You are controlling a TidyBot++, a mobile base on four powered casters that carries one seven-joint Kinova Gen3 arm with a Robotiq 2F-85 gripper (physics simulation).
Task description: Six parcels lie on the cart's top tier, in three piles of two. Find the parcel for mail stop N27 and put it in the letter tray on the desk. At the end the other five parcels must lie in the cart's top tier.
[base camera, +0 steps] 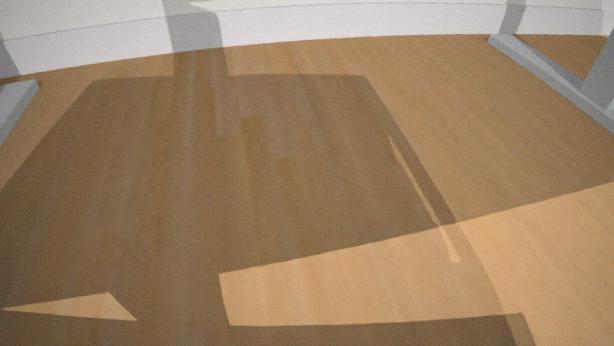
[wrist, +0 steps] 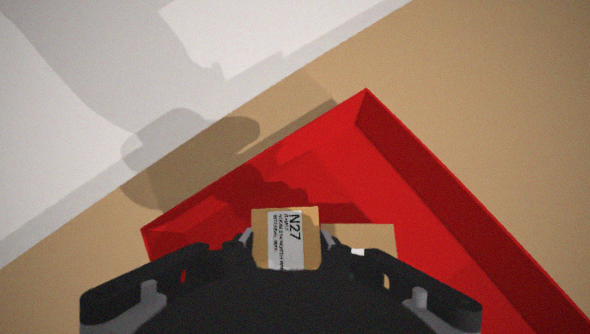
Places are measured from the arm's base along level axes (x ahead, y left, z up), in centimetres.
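Pixels of known places: gripper, fingertip midpoint: (wrist: pixel 286 241).
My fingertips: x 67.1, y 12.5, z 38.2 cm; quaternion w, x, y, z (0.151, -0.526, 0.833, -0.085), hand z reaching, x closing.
Behind a point stands the place of what it marks.
My gripper (wrist: pixel 286 241) @(x 67.1, y 12.5, z 38.3 cm) is shut on the N27 parcel, a small tan box (wrist: pixel 260 250) @(x 67.1, y 14.2, z 40.3 cm) with a white label facing the wrist camera, at the lower middle of the wrist view. "N27" reads sideways on the label. The parcel is over the red letter tray (wrist: pixel 450 205) @(x 64.2, y -2.4, z 35.5 cm), on the tan desk top (wrist: pixel 525 100) @(x 71.0, y -21.4, z 32.3 cm). A second tan parcel (wrist: pixel 370 236) @(x 64.9, y 6.1, z 37.6 cm), with a bit of white label showing, lies in the tray to the right of the held one. Its mail stop cannot be read, and the gripper partly covers it. The cart does not show.
A white wall (wrist: pixel 45 115) @(x 89.4, y 33.1, z 40.9 cm) runs along the desk's edge at the upper left of the wrist view. In the base camera view, grey desk feet (base camera: pixel 12 102) (base camera: pixel 540 67) stand at the left and right on the wooden floor (base camera: pixel 375 285) @(x 27.6, y -8.7, z -39.7 cm), with a white wall behind.
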